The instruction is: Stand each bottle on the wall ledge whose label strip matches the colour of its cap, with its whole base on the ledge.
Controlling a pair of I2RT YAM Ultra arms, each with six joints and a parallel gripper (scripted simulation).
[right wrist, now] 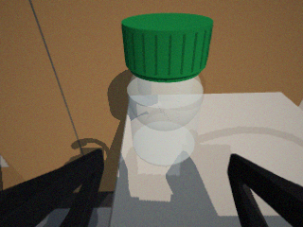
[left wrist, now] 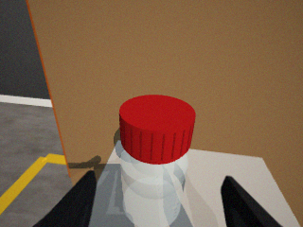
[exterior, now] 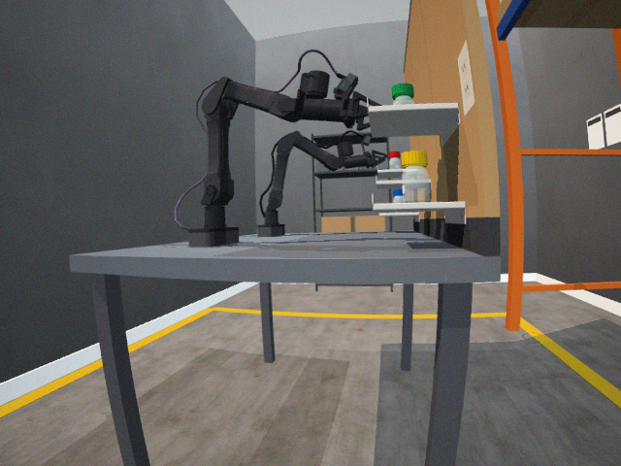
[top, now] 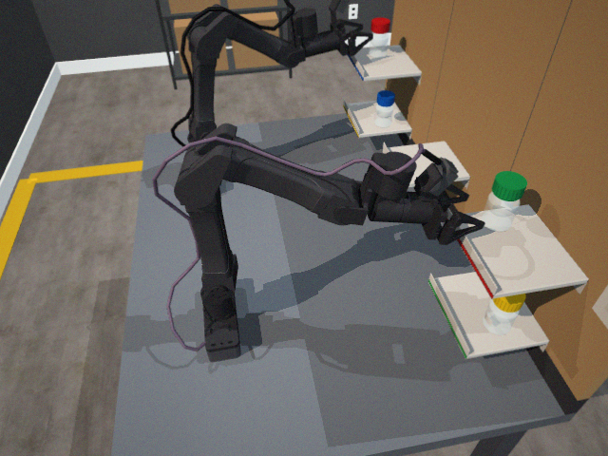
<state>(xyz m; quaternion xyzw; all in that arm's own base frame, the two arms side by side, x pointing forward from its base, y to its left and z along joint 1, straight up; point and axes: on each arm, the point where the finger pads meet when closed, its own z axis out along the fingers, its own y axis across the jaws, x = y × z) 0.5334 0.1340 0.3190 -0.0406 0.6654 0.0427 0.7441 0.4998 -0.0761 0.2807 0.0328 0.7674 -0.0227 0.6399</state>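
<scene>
Now: left hand 5 cm short of the red-capped bottle, 1 cm to the right of it and 3 cm above it. From my left hand the other things lie so: blue-capped bottle (5 cm ahead, 9 cm to the right, 22 cm below); green-capped bottle (2 cm ahead, 77 cm to the right, 3 cm below); brown wall (14 cm ahead, 45 cm to the right, 9 cm above).
The green-capped bottle lies 6 cm ahead of my right hand, 1 cm to the right of it and 1 cm above it. The rest, counted from my right hand: blue-capped bottle 68 cm to the left, 18 cm below, 10 cm ahead; brown wall 32 cm to the left, 18 cm ahead, 13 cm above; yellow-capped bottle 18 cm below, 11 cm to the right, 6 cm ahead.
</scene>
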